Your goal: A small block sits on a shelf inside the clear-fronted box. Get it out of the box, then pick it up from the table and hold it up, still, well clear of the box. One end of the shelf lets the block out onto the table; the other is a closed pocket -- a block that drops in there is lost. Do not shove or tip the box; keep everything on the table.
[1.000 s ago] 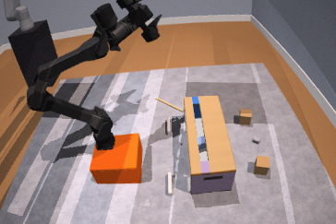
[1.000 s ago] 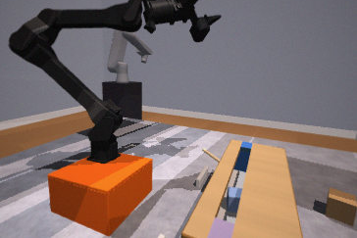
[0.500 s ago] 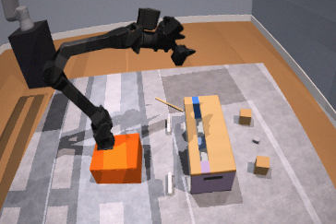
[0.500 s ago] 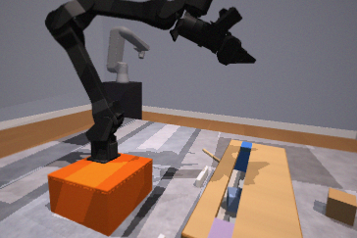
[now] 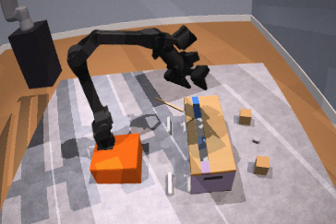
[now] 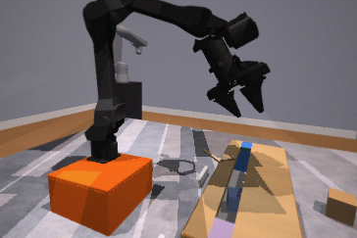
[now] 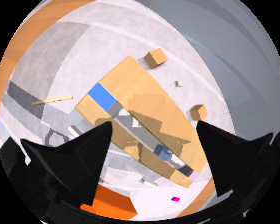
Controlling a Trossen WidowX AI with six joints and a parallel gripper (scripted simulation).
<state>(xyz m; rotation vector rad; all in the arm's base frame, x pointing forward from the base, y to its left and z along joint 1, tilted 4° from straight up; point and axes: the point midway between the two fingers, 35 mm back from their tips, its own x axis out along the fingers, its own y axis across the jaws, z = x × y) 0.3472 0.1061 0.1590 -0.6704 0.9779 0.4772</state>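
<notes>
Right now the box is 17 cm below my gripper tip, 11 cm to the right of it and 2 cm behind it. Also, from my gripper tip: pale blue block (14 cm below, 13 cm to the right); then thin wooden stick (23 cm below, 20 cm to the left, 12 cm behind); then grey piece (24 cm ahead, 22 cm below, 8 cm to the right).
</notes>
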